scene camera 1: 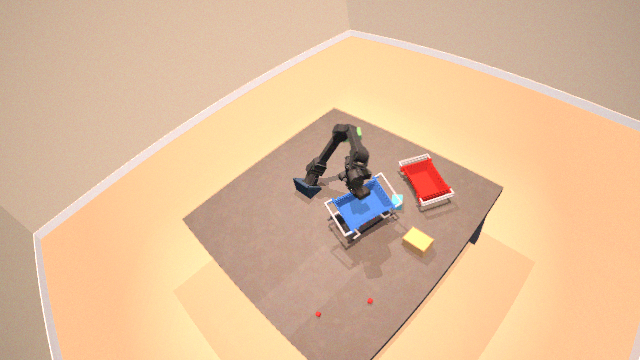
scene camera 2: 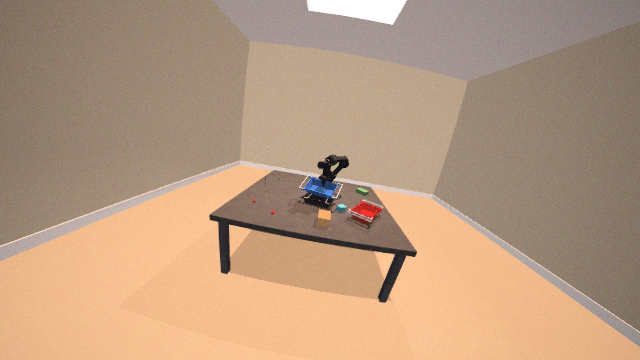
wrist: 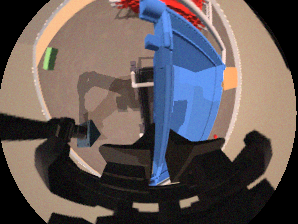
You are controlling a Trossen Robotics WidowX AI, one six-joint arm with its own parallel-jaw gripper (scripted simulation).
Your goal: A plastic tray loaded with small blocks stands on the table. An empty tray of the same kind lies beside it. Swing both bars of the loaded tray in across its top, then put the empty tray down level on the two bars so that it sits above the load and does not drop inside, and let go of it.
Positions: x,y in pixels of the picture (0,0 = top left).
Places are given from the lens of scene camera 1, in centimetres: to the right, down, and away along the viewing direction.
blue tray (scene camera 1: 355,212): 16, 15, 152
